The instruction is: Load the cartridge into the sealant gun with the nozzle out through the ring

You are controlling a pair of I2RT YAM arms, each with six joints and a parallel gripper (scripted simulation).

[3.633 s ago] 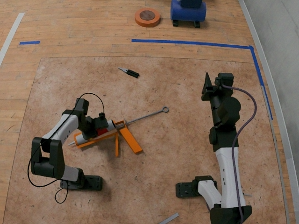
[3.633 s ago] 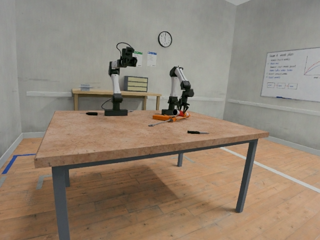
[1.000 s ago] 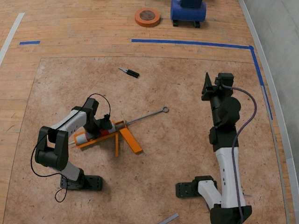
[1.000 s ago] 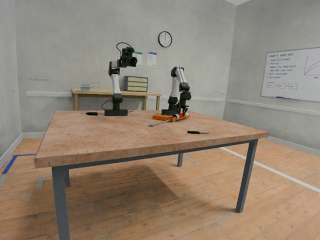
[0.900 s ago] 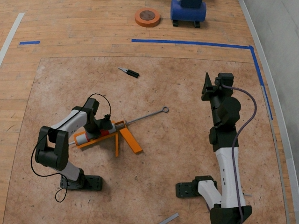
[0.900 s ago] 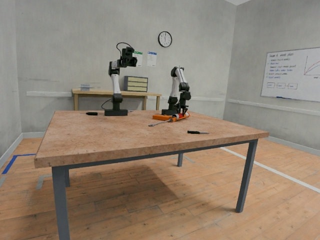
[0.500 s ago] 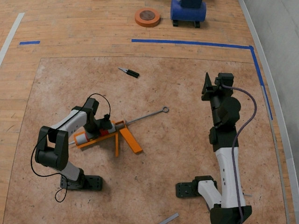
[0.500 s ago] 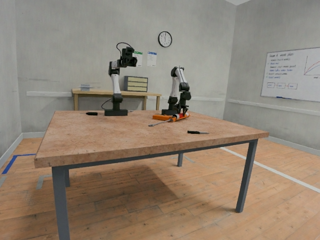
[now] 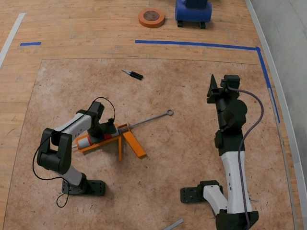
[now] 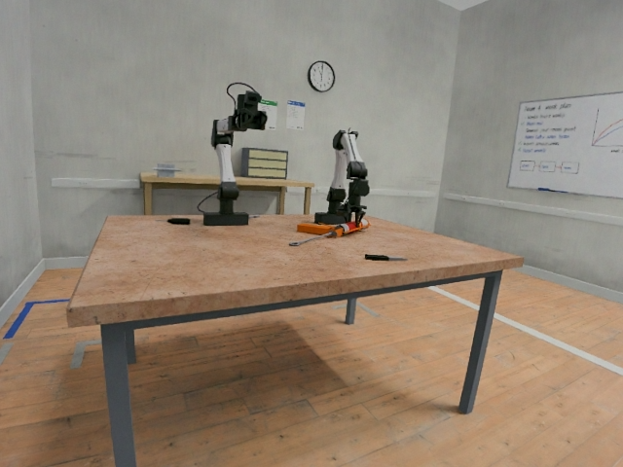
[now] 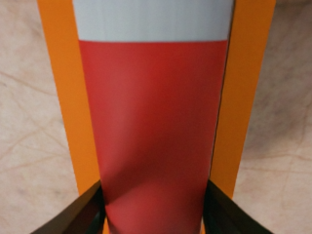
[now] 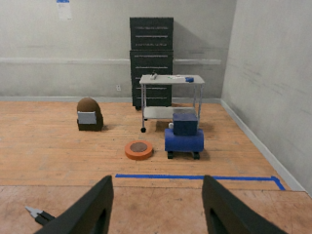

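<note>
My left hand is 2 cm to the right of the cartridge, 1 cm past it and 1 cm above it. Also, from my left hand: plunger rod: 24 cm to the right, 12 cm ahead, 3 cm below; then orange sealant gun: 15 cm to the right, 4 cm ahead, 2 cm below; then thumb plate: 15 cm to the right, 8 cm ahead, 2 cm below.
</note>
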